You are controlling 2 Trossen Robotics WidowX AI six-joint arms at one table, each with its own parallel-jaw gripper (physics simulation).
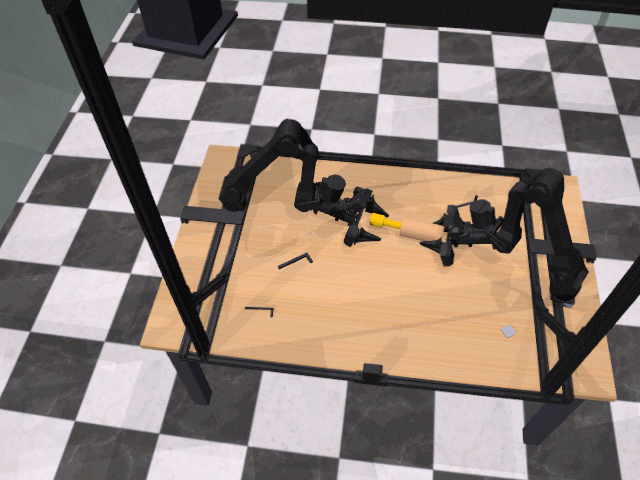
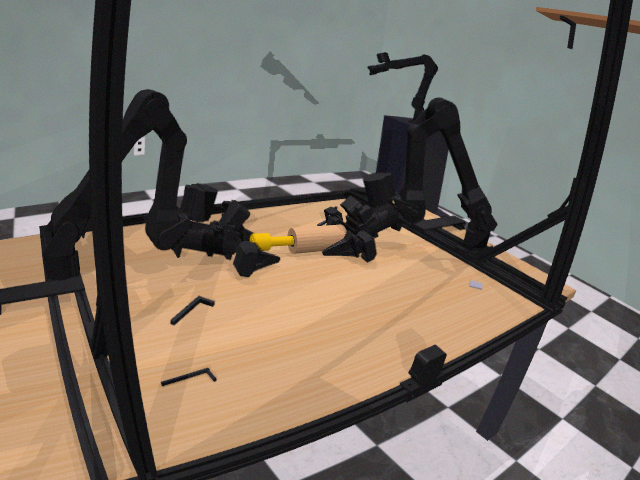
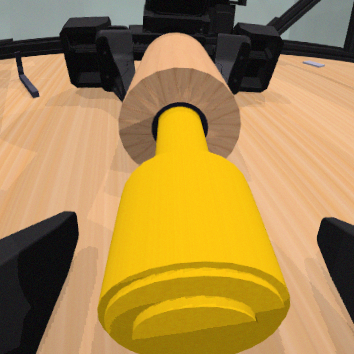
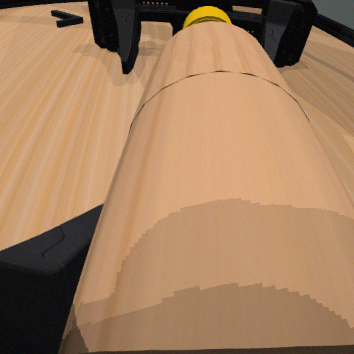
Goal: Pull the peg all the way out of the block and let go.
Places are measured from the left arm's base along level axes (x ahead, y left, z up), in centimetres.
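Pixels of known places: left gripper, between the fingertips: (image 1: 384, 227) (image 2: 272, 250) (image 3: 202, 227); right gripper, between the fingertips: (image 1: 421, 235) (image 2: 316, 248); left arm's base, origin of its link: (image 1: 234, 205) (image 2: 62, 275); right arm's base, origin of its link: (image 1: 562, 292) (image 2: 475, 245).
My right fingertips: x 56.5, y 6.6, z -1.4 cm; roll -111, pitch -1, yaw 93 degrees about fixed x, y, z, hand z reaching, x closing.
Ahead of a thing's pixels: the offset from my right fingertips to its top centre.
A yellow peg @(dx -9.2, dy -0.1, dz +4.4 cm) (image 1: 385, 221) (image 2: 268, 240) (image 3: 189, 228) (image 4: 207, 15) sticks out of one end of a round wooden block @(dx -0.1, dy +0.0, dz +5.1 cm) (image 1: 420, 230) (image 2: 315, 238) (image 3: 179, 60) (image 4: 225, 175). The block lies on its side mid-table. The peg's thin shaft still sits in the block's hole. My left gripper (image 1: 376, 223) (image 2: 258, 238) (image 3: 202, 227) is open, with its fingers on either side of the peg's thick head and not touching it. My right gripper (image 1: 437, 231) (image 2: 330, 235) is shut on the block's far end and holds it low over the table.
Two black L-shaped keys @(dx -32.2, dy -20.3, dz +0.2 cm) (image 1: 295, 260) @(dx -36.5, dy -37.8, dz +0.0 cm) (image 1: 261, 310) (image 2: 190, 309) (image 2: 189, 376) lie on the table's left part. A small grey tile @(dx +28.6, dy -23.8, dz -0.3 cm) (image 1: 509, 330) (image 2: 476, 285) lies near the right edge. A black frame (image 1: 372, 373) rims the table, and a black post (image 1: 128, 167) stands at its front left.
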